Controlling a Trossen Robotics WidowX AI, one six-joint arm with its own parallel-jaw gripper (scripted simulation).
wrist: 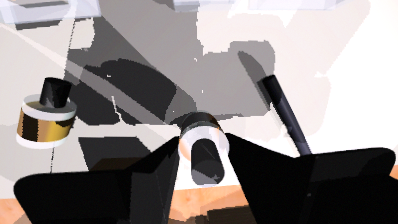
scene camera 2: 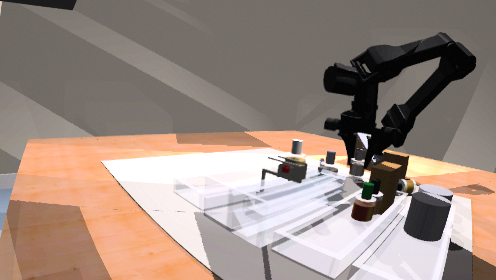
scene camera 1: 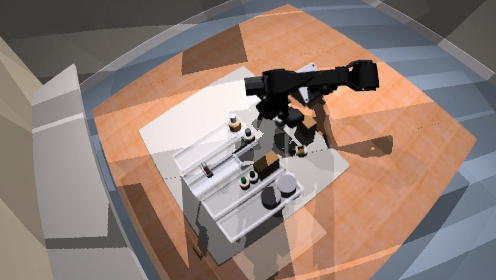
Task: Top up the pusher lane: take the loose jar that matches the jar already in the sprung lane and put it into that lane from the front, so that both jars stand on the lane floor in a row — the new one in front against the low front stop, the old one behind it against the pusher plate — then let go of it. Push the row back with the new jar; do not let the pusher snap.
Labels:
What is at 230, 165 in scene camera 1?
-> A sprung lane.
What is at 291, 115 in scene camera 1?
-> My gripper.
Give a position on a brown box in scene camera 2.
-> At 389, 173

